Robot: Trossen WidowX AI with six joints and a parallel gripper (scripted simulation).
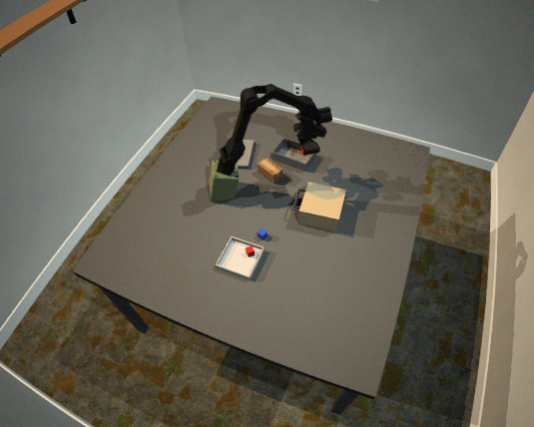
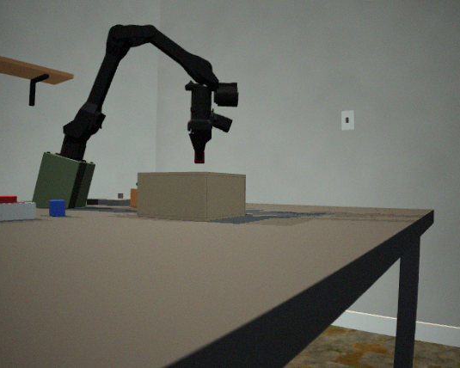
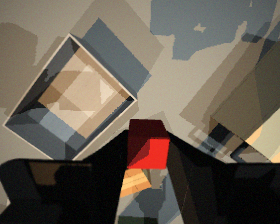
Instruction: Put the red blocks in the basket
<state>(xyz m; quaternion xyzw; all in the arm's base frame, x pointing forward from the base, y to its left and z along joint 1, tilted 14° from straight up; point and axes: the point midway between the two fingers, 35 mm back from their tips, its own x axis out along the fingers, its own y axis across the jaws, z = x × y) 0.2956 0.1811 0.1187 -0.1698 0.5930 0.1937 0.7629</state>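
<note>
Now: hand 530 mm to the left of the white basket, 160 mm above it and 140 mm past it. The rest, counted from my hand: orange box 150 mm behind, 130 mm below, 50 mm to the right; then tan drawer cabinet 220 mm to the right, 130 mm below, 130 mm ahead; then grey lid 350 mm behind, 150 mm below, 50 mm to the left.
</note>
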